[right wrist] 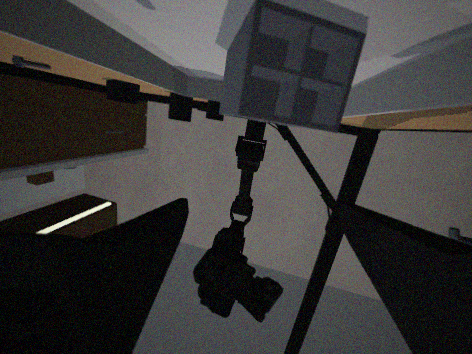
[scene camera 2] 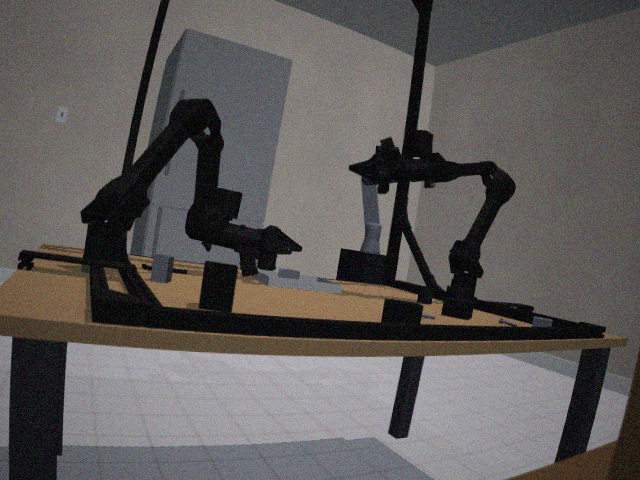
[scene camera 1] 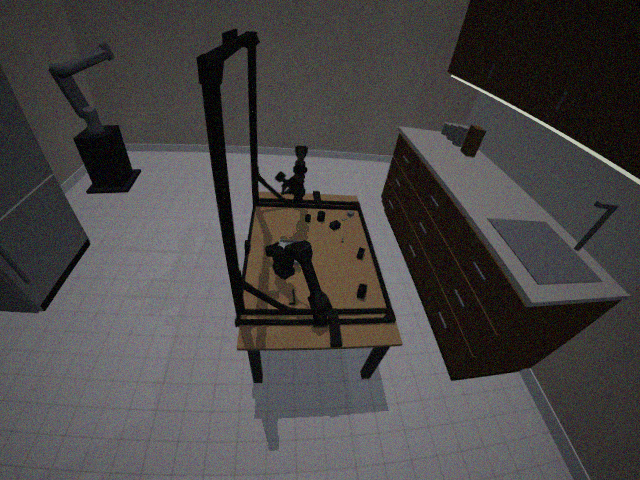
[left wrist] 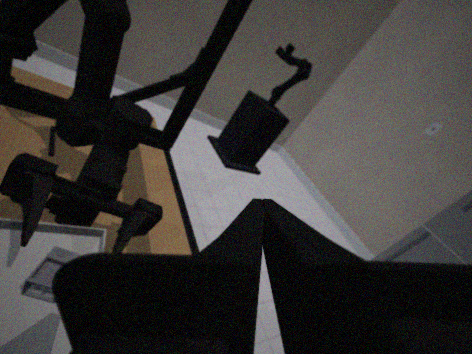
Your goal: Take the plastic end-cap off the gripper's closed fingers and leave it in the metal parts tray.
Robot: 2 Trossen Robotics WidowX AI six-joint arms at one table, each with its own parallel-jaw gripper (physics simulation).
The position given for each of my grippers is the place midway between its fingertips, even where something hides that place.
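Observation:
My left gripper (scene camera 2: 348,167) is shut and holding nothing, and you'd also find it (right wrist: 261,319) (left wrist: 261,208) in the wrist views. My right gripper (scene camera 2: 296,250) (right wrist: 262,207) (left wrist: 72,254) is there too. And there's a grey metal parts tray (right wrist: 186,54), which the left wrist view shows as well, with the tray (left wrist: 34,319) in it.

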